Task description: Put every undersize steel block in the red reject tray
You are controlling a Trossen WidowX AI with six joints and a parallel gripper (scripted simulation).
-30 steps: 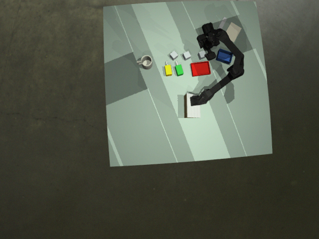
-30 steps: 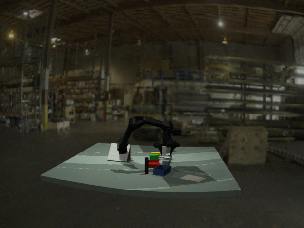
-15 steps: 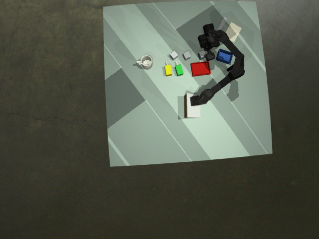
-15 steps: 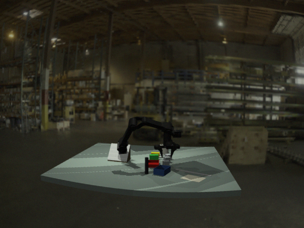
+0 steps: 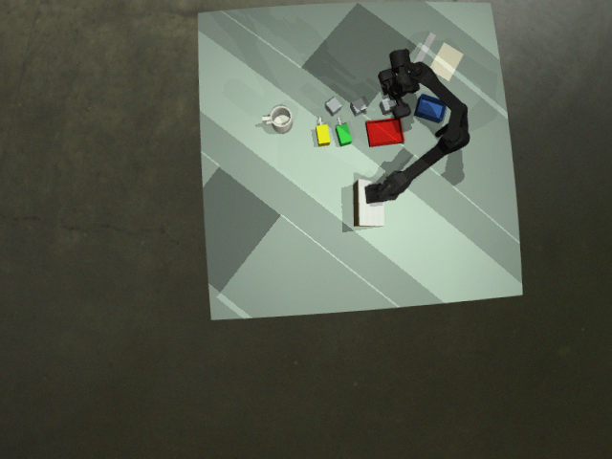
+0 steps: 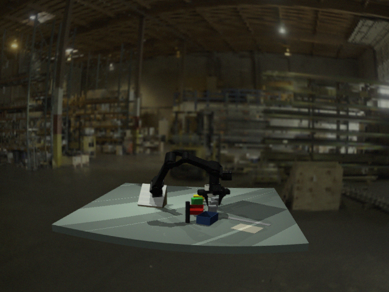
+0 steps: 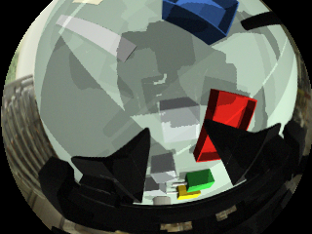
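My gripper tip is 110 mm past the red reject tray, 20 mm to the right of it and 40 mm above it. The rest, counted from my gripper tip: steel block (120 mm to the left, 20 mm below); then blue bin (30 mm behind, 180 mm to the right, 30 mm below); then green GO gauge (80 mm behind, 200 mm to the left, 20 mm below).
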